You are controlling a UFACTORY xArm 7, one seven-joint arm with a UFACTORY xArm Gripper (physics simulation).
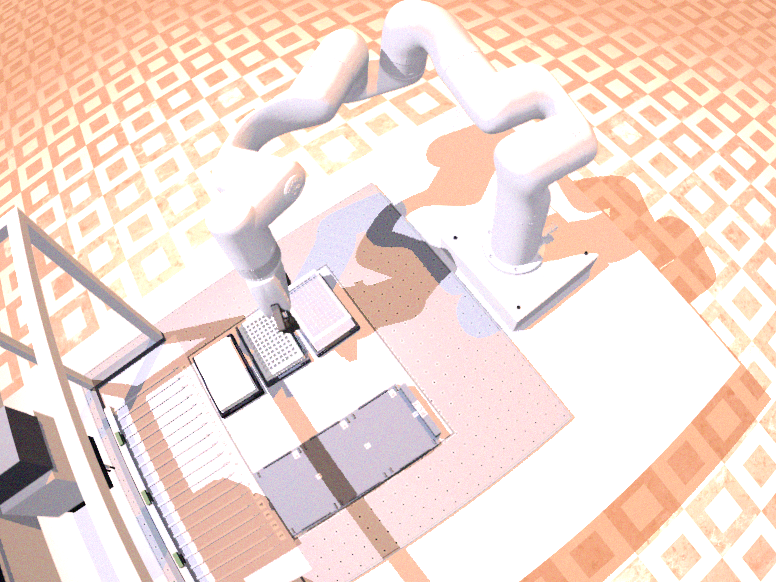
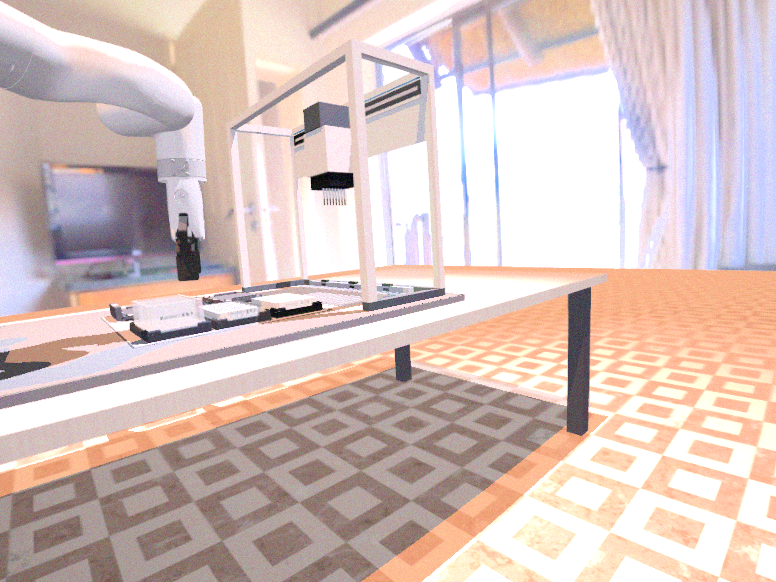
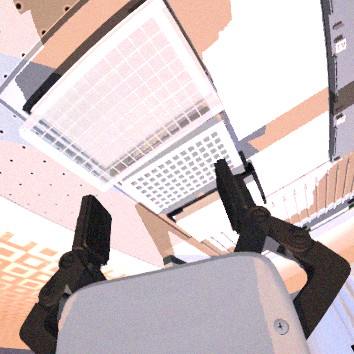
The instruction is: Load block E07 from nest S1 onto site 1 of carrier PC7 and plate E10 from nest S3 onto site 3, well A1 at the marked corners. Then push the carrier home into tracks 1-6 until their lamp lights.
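Where they show: gripper, fingertip midpoint: (image 1: 287,307) (image 2: 190,276) (image 3: 157,189); arm's base, origin of the base link: (image 1: 514,246).
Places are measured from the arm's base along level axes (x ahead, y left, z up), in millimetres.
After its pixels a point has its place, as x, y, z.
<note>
Labels are too small to read. A tall translucent gridded block (image 1: 320,310) @(388, -57, 1) (image 2: 166,313) @(389, -130, 2) (image 3: 125,85) @(383, -55, -6) sits in the dark nest nearest the robot base. A white 96-well plate (image 1: 269,347) @(506, -42, -14) (image 2: 231,311) @(490, -117, -11) (image 3: 172,175) @(493, -66, -13) sits in the middle nest. A plain white-topped plate (image 1: 224,375) @(609, -29, -11) (image 2: 288,302) @(598, -98, -13) sits in the nest nearest the tracks. My gripper (image 1: 286,325) (image 2: 188,276) @(439, -67, 51) (image 3: 157,189) @(439, -67, 51) is open and empty, above the nests, near the border of block and middle plate. The grey carrier (image 1: 388,432) @(378, 199, -26) (image 3: 345,67) @(470, 160, -26) lies flat with bare sites, its end by the slotted tracks (image 1: 188,426) @(726, 24, -37).
A white gantry frame (image 1: 43,325) @(686, 20, 441) (image 2: 361,187) @(718, -189, 185) stands over the far end of the tracks. A pipetting head (image 2: 335,147) @(806, 70, 315) with fine tips hangs inside it. Small green parts (image 1: 147,498) @(855, 129, -15) line the tracks' far edge. A perforated deck (image 1: 495,369) @(153, 186, -37) lies under the setup.
</note>
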